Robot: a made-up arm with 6 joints. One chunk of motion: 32 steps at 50 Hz.
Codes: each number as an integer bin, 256 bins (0 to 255) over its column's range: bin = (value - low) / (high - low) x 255, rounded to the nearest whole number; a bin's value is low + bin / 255 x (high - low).
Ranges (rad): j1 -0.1..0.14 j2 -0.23..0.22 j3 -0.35..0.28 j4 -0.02..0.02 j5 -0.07..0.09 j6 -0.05..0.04
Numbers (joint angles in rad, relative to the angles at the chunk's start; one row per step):
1: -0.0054 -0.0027 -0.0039 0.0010 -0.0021 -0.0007
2: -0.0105 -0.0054 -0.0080 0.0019 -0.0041 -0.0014
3: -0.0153 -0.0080 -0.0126 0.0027 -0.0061 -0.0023
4: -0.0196 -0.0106 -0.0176 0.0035 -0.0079 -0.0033
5: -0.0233 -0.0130 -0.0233 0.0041 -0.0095 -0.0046
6: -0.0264 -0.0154 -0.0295 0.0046 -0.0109 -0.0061
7: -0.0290 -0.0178 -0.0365 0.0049 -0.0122 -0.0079
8: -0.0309 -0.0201 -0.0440 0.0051 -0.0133 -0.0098
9: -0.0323 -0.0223 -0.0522 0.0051 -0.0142 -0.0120
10: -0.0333 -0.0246 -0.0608 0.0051 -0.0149 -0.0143
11: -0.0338 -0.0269 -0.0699 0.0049 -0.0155 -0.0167
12: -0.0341 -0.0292 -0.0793 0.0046 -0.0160 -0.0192
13: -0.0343 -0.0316 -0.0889 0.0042 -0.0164 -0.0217
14: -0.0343 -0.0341 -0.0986 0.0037 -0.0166 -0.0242
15: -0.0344 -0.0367 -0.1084 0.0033 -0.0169 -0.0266
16: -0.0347 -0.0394 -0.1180 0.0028 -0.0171 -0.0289
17: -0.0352 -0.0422 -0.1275 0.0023 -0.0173 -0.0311
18: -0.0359 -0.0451 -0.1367 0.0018 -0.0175 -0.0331
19: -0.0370 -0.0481 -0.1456 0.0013 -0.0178 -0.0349
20: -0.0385 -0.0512 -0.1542 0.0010 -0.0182 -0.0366
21: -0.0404 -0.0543 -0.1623 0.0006 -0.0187 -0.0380
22: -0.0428 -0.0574 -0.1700 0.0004 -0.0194 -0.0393
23: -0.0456 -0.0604 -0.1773 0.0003 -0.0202 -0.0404
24: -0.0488 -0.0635 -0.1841 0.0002 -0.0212 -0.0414
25: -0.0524 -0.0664 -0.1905 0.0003 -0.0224 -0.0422
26: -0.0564 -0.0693 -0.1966 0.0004 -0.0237 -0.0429
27: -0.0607 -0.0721 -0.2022 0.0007 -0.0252 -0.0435
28: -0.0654 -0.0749 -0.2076 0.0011 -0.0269 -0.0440
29: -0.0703 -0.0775 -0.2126 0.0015 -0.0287 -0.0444
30: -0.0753 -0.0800 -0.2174 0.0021 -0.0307 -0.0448
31: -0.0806 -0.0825 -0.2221 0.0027 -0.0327 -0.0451
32: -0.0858 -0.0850 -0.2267 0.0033 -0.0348 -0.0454
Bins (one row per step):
1: 101 129 140 134 108 140
2: 95 127 138 140 105 138
3: 90 126 137 145 102 135
4: 85 124 135 150 99 132
5: 81 123 132 154 96 129
6: 78 122 130 157 94 124
7: 75 120 127 159 92 119
8: 73 119 124 160 90 114
9: 72 118 121 160 89 108
10: 71 116 117 160 88 101
11: 70 115 113 159 87 94
12: 70 114 110 157 86 87
13: 70 112 106 154 85 80
14: 70 111 102 151 85 73
15: 70 110 98 149 85 66
16: 69 108 94 145 84 60
17: 69 106 90 142 84 54
18: 68 105 86 139 84 48
19: 67 103 83 136 83 43
20: 65 101 79 134 83 38
21: 63 100 76 131 82 34
22: 61 98 73 130 81 30
23: 58 96 70 129 79 27
24: 54 94 67 129 78 24
25: 51 93 65 129 76 22
26: 46 91 62 130 74 20
27: 42 89 60 132 71 18
28: 37 88 58 135 69 17
29: 32 86 56 137 66 16
30: 26 85 54 141 63 15
31: 21 84 52 145 59 14
32: 15 82 50 149 56 13

